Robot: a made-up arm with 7 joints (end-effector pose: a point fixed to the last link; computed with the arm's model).
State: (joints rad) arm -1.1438 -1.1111 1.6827 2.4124 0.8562 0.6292 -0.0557
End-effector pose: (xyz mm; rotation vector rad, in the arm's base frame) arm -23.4 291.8 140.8 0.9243 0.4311 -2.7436
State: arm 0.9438 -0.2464 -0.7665 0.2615 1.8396 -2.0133 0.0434
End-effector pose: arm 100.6 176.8 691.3 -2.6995 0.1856 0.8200
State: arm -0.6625 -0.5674 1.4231 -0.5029 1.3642 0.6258 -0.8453
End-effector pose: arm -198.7 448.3 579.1 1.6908 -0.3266 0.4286
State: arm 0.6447 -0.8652 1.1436 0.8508 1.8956 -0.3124 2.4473
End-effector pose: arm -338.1 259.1 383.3 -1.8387 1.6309 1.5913
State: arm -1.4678 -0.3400 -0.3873 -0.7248 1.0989 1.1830 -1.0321
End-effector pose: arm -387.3 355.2 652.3 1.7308 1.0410 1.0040
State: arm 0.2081 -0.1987 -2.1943 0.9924 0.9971 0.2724 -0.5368
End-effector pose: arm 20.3 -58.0 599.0 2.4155 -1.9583 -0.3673
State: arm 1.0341 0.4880 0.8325 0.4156 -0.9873 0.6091 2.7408
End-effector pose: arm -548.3 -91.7 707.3 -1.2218 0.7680 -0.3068
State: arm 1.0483 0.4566 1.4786 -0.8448 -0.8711 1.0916 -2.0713
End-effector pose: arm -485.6 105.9 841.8 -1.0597 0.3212 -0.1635
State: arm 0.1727 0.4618 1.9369 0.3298 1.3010 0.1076 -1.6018
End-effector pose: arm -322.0 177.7 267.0 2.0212 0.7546 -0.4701
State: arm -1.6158 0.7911 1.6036 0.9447 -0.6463 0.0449 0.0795
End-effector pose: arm 408.9 -133.7 404.6 1.8673 -0.6371 0.7089
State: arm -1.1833 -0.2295 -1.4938 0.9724 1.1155 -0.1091 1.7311
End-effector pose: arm -322.4 -86.7 561.3 -2.5510 0.9167 1.0735
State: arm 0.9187 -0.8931 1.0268 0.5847 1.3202 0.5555 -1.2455
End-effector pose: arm -271.0 301.5 385.4 0.7904 0.9150 -2.4880
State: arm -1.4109 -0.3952 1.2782 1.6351 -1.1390 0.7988 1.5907
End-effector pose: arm 68.6 90.2 21.2 -1.3010 1.1228 2.5228
